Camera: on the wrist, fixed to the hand. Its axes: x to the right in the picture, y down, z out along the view.
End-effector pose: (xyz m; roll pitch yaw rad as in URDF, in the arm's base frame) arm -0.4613 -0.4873 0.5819 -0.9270 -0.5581 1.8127
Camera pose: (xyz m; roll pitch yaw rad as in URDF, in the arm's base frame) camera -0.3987 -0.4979 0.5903 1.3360 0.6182 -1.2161
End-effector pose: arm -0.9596 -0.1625 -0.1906 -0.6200 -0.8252 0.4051
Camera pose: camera -0.9472 -0.2244 -0.2018 1.0518 0.9101 -2.6247
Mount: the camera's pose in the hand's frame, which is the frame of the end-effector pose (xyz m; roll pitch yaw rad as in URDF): -0.0170 -0.0514 -0.0343 0.3466 0.1113 -3.1367
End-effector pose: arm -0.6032 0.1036 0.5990 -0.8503 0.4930 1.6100
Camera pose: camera -0.5433 0.0985 0.6211 1.1546 -0.4214 -1.4365
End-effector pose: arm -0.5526 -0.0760 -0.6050 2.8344 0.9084 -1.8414
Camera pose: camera -0.4962 -0.0948 -0.5810 -2.4289 -1.0119 1.2281
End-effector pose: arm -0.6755 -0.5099 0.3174 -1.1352 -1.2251 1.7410
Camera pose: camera -0.6174 -0.5364 0.3123 1.7969 1.2513 -1.0673
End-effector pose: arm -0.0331 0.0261 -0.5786 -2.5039 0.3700 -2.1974
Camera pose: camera -0.0192 0.0097 -0.5182 2.8221 -0.4615 1.0137
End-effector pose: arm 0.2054 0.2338 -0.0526 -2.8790 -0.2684 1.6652
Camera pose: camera 0.1676 0.2014 -0.0123 -3.0527 0.1596 -1.4519
